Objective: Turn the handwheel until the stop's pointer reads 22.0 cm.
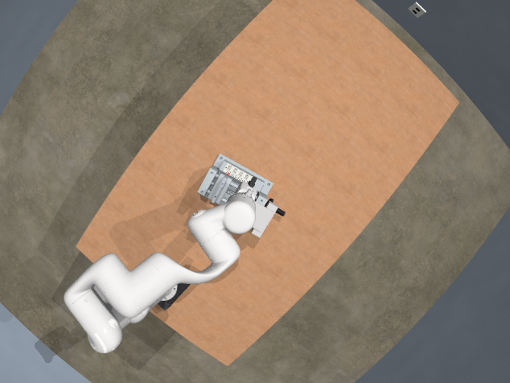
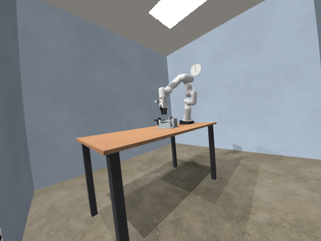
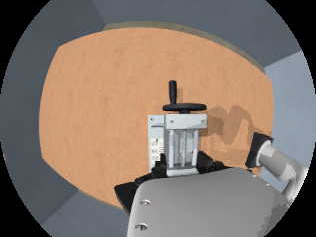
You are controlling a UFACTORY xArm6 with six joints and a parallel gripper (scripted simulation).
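Right now the handwheel is 20 mm ahead of my hand, 100 mm to the right of it and 80 mm below it.
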